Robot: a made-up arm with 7 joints.
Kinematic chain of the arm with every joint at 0, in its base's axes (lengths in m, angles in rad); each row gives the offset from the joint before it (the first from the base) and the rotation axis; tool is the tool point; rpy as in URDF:
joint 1: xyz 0 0 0.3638 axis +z
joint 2: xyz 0 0 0 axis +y
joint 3: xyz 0 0 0.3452 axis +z
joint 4: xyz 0.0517 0 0 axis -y
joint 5: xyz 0.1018 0 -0.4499 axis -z
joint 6: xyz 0 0 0 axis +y
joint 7: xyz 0.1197 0 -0.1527 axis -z
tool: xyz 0 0 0 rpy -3.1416 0 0
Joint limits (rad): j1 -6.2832..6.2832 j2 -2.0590..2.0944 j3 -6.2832..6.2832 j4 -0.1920..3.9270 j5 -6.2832..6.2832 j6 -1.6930..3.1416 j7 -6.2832..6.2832
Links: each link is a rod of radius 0.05 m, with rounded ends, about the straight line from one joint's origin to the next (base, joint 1, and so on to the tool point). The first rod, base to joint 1, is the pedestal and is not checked.
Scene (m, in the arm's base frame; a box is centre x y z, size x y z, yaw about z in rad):
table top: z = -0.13
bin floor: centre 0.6 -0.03 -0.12 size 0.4 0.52 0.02 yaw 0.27
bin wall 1: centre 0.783 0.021 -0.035 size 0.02 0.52 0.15 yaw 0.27
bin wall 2: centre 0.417 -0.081 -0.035 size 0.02 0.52 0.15 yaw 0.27
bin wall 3: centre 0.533 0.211 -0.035 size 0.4 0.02 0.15 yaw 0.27
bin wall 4: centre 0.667 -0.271 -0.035 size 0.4 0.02 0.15 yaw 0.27
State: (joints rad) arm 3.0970 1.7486 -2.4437 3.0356 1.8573 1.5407 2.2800
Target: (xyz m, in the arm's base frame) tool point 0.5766 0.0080 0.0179
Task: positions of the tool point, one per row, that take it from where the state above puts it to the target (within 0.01 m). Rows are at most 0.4 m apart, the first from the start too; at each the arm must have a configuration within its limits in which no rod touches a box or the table.
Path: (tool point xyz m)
1: -0.8054 0.4469 0.1508
2: -0.5732 0.7120 0.1952
3: -0.2360 0.8510 0.2169
4: 0.1285 0.8211 0.2193
5: 0.4288 0.6279 0.2099
6: 0.5893 0.3271 0.1989
7: 0.5766 0.0080 0.1960
8: 0.5766 0.0080 0.0179

